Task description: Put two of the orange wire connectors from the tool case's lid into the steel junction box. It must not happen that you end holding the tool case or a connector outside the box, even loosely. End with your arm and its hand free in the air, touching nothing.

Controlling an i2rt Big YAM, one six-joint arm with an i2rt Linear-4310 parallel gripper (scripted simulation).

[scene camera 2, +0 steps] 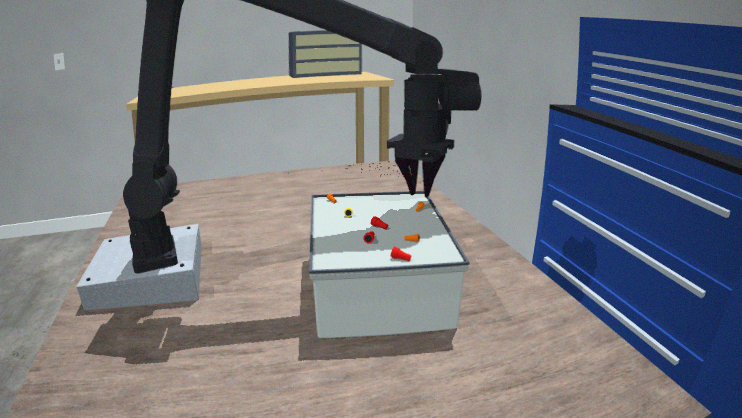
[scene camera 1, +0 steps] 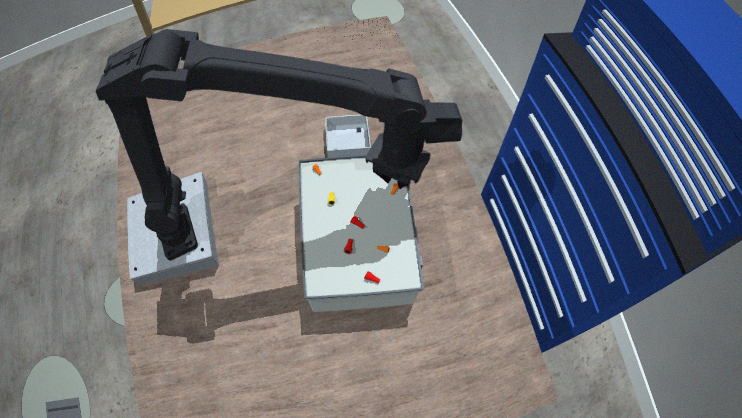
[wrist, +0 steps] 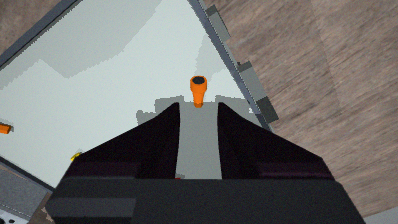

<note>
In view: my gripper (scene camera 2: 420, 195) and a steel junction box (scene camera 1: 345, 136).
My gripper is seen too in scene camera 1 (scene camera 1: 395, 183) and in the wrist view (wrist: 198, 111).
</note>
